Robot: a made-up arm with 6 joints. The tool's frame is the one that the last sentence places. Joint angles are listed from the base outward.
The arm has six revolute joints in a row. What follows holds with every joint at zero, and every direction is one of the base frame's. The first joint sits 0.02 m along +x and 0.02 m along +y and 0.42 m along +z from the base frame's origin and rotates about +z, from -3.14 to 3.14 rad. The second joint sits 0.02 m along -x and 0.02 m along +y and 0.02 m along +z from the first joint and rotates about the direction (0, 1, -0.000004), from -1.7 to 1.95 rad. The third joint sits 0.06 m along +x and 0.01 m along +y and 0.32 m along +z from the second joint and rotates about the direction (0, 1, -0.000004), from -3.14 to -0.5 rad. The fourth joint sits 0.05 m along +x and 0.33 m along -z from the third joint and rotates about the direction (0, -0.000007, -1), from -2.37 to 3.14 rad. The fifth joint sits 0.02 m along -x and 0.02 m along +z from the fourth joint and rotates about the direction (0, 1, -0.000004), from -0.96 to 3.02 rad. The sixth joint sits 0.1 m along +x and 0.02 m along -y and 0.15 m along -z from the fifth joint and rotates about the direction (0, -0.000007, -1), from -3.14 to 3.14 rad. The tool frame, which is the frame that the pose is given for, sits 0.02 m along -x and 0.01 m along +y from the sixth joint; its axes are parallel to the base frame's.
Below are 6 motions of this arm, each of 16 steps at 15 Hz.
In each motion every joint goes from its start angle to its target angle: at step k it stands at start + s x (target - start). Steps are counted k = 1, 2, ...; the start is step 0. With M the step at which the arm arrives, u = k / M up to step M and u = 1 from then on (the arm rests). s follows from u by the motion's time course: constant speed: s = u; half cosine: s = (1 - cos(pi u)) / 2; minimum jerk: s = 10 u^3 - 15 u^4 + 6 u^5.
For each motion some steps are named. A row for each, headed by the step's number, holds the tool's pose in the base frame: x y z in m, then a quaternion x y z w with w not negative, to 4 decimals.
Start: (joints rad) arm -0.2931 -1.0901 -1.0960 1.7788 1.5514 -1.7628
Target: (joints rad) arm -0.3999 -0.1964 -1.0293 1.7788 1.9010 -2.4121
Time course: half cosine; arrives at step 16
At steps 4, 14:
4: 0.1679 0.1911 0.8959 0.2300 -0.7291 0.5689 0.3031
14: 0.4124 0.1057 0.7022 0.3291 -0.7297 0.5047 0.3232

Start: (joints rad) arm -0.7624 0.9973 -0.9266 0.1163 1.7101 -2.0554
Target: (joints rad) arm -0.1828 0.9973 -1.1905 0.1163 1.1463 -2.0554
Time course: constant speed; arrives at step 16
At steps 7, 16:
7: 0.1875 -0.0662 0.1327 0.6347 0.1470 0.4988 0.5717
16: 0.3174 -0.0336 0.0952 0.4278 0.1674 0.6874 0.5625

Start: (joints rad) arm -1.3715 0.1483 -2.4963 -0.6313 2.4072 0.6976
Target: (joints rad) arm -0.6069 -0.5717 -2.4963 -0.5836 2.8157 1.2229
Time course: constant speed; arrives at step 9
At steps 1, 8, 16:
1: 0.0299 -0.2940 0.8797 -0.1887 0.0634 -0.9341 0.2963
8: -0.0163 -0.0302 0.9409 -0.0489 -0.1187 -0.9295 0.3457
16: -0.0459 -0.0063 0.9352 -0.0179 -0.1321 -0.9249 0.3560

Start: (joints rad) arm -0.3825 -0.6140 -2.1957 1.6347 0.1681 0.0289
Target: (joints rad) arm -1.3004 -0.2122 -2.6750 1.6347 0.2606 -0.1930
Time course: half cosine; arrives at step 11
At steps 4, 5, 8, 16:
4: 0.0118 0.0283 1.2115 0.4626 -0.8690 -0.0913 0.1501
5: 0.0238 0.0220 1.2180 0.3941 -0.9023 -0.0906 0.1492
8: 0.0465 -0.0119 1.2312 0.1816 -0.9679 -0.0896 0.1487
16: 0.0485 -0.0313 1.2341 0.0859 -0.9809 -0.0897 0.1494

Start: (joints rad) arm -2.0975 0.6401 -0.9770 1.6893 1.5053 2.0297
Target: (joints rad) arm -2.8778 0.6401 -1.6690 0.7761 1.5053 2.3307
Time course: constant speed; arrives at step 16
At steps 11, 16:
11: -0.3470 -0.3743 0.3308 -0.5125 -0.1954 0.3724 0.7487
16: -0.4841 -0.2554 0.3701 -0.4066 -0.1127 0.3632 0.8307

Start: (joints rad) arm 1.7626 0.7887 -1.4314 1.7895 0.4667 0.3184
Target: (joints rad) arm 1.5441 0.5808 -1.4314 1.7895 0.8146 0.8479
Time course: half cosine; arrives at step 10
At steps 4, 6, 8, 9, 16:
4: -0.1085 0.6027 0.3128 0.2522 0.4016 -0.1658 0.8647
6: -0.0847 0.6199 0.3563 0.2417 0.4657 -0.2261 0.8207
8: -0.0642 0.6301 0.3924 0.2281 0.5148 -0.2665 0.7822
9: -0.0583 0.6324 0.4027 0.2234 0.5282 -0.2767 0.7710
16: -0.0562 0.6332 0.4063 0.2217 0.5328 -0.2801 0.7672

